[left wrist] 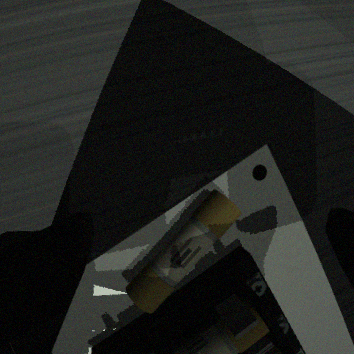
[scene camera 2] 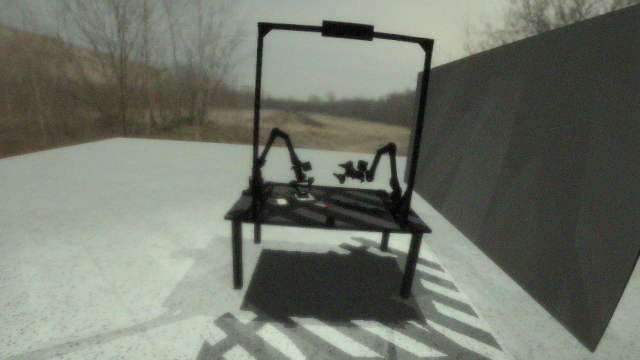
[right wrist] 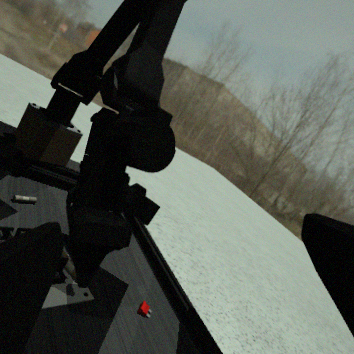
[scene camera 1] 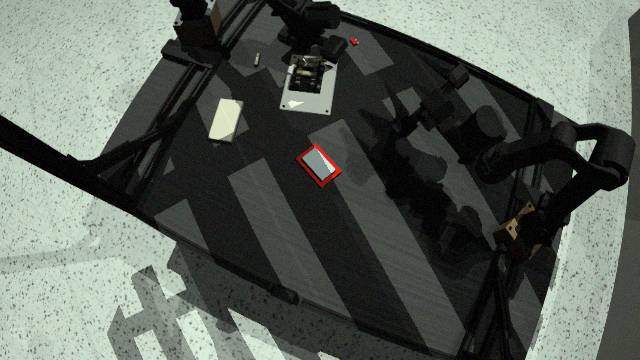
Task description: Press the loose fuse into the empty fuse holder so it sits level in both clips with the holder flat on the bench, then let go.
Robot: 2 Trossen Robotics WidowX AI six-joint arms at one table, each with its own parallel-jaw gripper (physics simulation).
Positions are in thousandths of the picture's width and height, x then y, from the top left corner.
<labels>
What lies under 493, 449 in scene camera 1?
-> A red-framed card.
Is the right gripper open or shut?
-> Open.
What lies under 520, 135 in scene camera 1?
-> The left gripper.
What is the right gripper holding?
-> Nothing.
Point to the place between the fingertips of the left gripper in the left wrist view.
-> At 595, 629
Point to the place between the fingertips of the right gripper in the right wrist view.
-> At 518, 651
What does the cream block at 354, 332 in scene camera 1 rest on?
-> The table.
</labels>
